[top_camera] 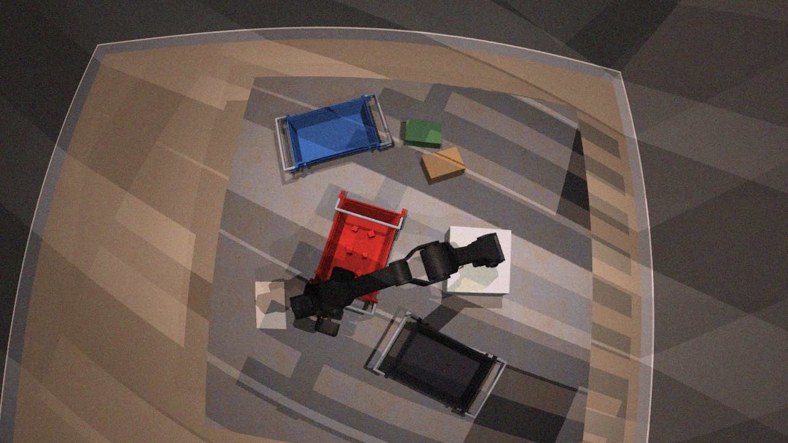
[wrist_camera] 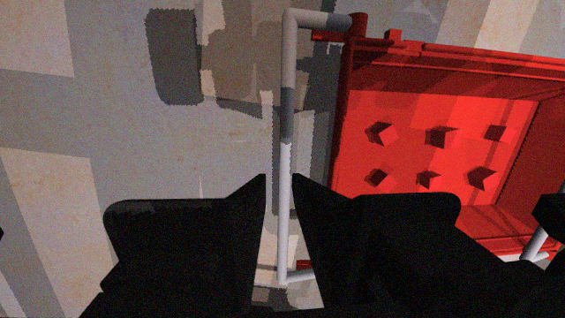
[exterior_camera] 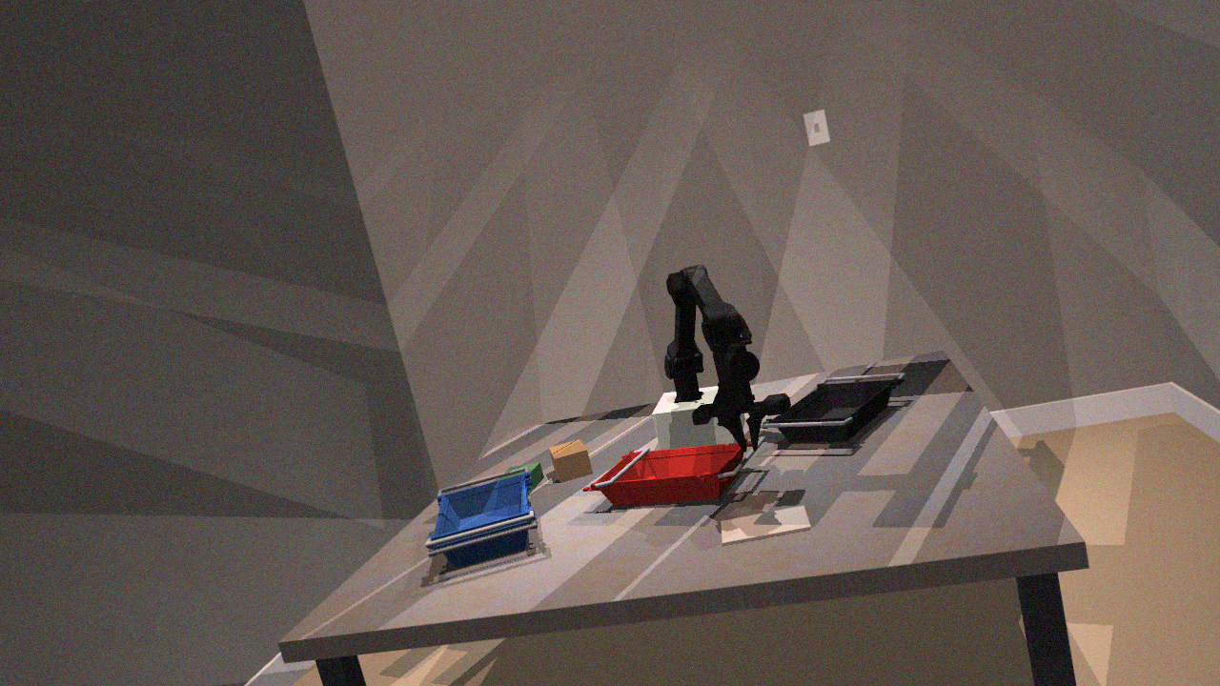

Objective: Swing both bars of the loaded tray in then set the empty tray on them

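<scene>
The black tray lies 31 cm behind my gripper tip, 18 cm to the left of it and 3 cm below it. Round my gripper tip: orange block 46 cm to the right, 30 cm behind, 4 cm below; green block 58 cm to the right, 24 cm behind, 5 cm below; pale card 22 cm ahead, 7 cm below, 2 cm to the left.
</scene>
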